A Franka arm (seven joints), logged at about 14 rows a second.
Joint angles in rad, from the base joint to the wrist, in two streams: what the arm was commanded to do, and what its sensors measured. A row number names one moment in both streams.
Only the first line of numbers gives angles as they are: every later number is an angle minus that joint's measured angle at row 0.
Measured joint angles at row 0:
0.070, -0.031, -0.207, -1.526, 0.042, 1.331, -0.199
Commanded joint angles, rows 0 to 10:
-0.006, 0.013, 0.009, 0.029, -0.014, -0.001, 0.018
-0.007, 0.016, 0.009, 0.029, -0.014, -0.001, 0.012
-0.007, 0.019, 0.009, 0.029, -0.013, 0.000, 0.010
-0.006, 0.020, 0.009, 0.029, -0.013, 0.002, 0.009
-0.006, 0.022, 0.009, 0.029, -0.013, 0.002, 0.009
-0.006, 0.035, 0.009, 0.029, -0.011, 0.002, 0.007
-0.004, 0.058, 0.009, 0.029, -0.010, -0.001, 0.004
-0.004, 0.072, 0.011, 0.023, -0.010, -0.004, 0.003
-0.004, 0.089, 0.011, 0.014, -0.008, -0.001, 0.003
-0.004, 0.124, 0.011, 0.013, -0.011, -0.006, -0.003
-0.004, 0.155, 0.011, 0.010, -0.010, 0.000, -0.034
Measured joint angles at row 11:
0.000, 0.092, 0.005, -0.005, 0.000, 0.003, -0.005
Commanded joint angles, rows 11 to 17:
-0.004, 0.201, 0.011, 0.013, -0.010, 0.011, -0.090
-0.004, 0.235, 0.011, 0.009, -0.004, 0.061, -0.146
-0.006, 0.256, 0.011, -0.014, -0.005, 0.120, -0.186
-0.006, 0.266, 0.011, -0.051, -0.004, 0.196, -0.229
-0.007, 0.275, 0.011, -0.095, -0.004, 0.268, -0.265
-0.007, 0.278, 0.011, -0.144, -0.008, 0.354, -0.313
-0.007, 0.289, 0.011, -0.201, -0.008, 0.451, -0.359
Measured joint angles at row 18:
0.000, 0.304, 0.006, -0.108, 0.000, 0.332, -0.278
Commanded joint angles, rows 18 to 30:
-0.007, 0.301, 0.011, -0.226, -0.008, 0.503, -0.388
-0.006, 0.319, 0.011, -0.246, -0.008, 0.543, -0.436
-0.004, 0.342, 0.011, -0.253, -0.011, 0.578, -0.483
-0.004, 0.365, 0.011, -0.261, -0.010, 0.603, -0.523
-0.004, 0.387, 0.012, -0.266, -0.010, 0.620, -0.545
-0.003, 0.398, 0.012, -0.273, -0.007, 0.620, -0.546
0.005, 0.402, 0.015, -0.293, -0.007, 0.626, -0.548
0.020, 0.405, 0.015, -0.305, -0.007, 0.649, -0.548
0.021, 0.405, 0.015, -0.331, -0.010, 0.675, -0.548
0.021, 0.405, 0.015, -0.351, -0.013, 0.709, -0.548
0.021, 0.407, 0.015, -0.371, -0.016, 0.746, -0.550
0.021, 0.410, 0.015, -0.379, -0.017, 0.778, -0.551
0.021, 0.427, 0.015, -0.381, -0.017, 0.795, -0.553
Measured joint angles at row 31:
0.020, 0.422, 0.016, -0.357, -0.003, 0.748, -0.535
